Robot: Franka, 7 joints.
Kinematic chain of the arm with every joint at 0, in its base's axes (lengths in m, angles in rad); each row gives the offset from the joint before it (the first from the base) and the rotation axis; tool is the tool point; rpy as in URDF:
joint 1: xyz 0 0 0.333 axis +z
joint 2: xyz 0 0 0 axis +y
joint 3: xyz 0 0 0.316 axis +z
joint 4: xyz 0.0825 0 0 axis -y
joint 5: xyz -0.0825 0 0.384 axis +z
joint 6: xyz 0 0 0 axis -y
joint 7: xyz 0.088 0 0 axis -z
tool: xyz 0 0 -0.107 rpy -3.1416 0 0
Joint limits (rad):
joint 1: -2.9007..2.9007
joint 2: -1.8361..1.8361
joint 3: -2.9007..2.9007
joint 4: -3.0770..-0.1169
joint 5: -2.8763..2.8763
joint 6: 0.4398..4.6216
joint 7: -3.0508..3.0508
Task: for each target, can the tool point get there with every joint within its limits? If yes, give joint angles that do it. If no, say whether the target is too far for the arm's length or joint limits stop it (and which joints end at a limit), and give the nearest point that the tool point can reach.
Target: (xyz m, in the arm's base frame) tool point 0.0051 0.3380 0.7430
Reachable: yes | joints 0.0566 -1.4245 0.7020 -2.2788 2.1294 2.5112 1.7519
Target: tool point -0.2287 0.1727 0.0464
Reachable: yes | joints 1.8153 1.0598 0.1442 -2.3604 -1.9786 3.9367 2.1157
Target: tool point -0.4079 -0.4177 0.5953
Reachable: yes | joints -0.4410 -1.2590 -1.3741 -1.8018 -1.8363 3.0917 -2.5102
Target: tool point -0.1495 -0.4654 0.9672
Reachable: yes | joints 1.8922 -0.5283 2.0469 -0.5598 1.6549 3.4223 -1.8334
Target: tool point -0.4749 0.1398 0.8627
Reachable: yes | joints -1.6418 -0.2802 -1.7411 -1.2093 -1.6598 3.6068 -0.7873
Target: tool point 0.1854 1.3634 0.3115
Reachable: no: too far | nearest point 0.1156 0.8500 0.3196 | short by 0.518 m
